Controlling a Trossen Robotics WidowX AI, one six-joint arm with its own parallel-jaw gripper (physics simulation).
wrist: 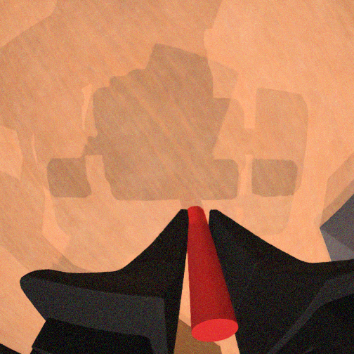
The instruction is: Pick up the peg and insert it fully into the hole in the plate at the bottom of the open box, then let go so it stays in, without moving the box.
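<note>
The red peg stands between the two black fingers in the wrist view, its near round end facing the camera and its far end at the fingertips. My gripper is shut on the peg. The right finger lies along the peg's side; the left finger is close to it near the tip, with a narrow gap further back. A small part of the brown wooden box shows at the bottom edge, between the fingers and behind the peg. The plate and its hole are hidden.
The tan wood-grain table top fills the background, with the arm's shadows across its middle. A grey angular object is cut off by the right edge of the view.
</note>
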